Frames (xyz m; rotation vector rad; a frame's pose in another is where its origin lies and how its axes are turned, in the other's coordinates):
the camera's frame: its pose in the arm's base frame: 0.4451 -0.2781 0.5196 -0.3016 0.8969 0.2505
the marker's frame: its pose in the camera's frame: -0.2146 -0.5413 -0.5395 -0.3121 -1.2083 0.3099
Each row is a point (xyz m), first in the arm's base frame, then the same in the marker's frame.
Working: the arm's base frame: its pose in the marker's frame: 0.5411 0.9117 -0.2876 0.2358 0.3073 -0.7590

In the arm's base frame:
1: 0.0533 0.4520 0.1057
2: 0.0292 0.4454 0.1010
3: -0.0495 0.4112 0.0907
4: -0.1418 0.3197 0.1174
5: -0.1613 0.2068 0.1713
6: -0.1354 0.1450 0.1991
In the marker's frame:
1: 0.9158 1.1619 -0.1638
2: 0.8938 1.1741 -0.1603
3: 0.8139 1.2034 -0.1452
4: 0.6912 1.1893 -0.0966
5: 0.6085 1.1052 -0.0507
6: 0.5879 1.0365 -0.0402

